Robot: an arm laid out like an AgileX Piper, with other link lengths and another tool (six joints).
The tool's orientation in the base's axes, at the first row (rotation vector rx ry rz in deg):
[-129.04, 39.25, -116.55]
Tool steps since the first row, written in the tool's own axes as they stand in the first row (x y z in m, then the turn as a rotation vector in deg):
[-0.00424, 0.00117, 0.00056, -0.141, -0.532, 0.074]
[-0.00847, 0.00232, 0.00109, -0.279, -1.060, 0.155]
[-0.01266, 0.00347, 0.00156, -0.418, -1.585, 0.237]
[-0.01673, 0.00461, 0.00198, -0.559, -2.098, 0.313]
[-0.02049, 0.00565, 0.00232, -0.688, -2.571, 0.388]
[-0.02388, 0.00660, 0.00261, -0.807, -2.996, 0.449]
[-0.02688, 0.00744, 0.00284, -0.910, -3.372, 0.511]
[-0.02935, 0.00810, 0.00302, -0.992, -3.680, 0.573]
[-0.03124, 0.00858, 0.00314, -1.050, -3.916, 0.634]
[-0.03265, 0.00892, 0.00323, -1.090, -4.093, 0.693]
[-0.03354, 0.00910, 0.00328, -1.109, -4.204, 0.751]
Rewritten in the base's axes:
[-0.00002, 0.00023, -0.00443, 0.223, 0.508, 0.022]
[-0.00006, 0.00048, -0.00884, 0.451, 1.010, 0.044]
[-0.00016, 0.00074, -0.01320, 0.679, 1.509, 0.064]
[-0.00030, 0.00098, -0.01744, 0.898, 2.000, 0.080]
[-0.00047, 0.00122, -0.02134, 1.105, 2.450, 0.094]
[-0.00064, 0.00143, -0.02486, 1.284, 2.858, 0.105]
[-0.00081, 0.00163, -0.02798, 1.451, 3.216, 0.116]
[-0.00096, 0.00182, -0.03053, 1.598, 3.505, 0.125]
[-0.00108, 0.00200, -0.03247, 1.724, 3.722, 0.135]
[-0.00116, 0.00215, -0.03391, 1.831, 3.879, 0.144]
[-0.00121, 0.00227, -0.03481, 1.919, 3.970, 0.152]

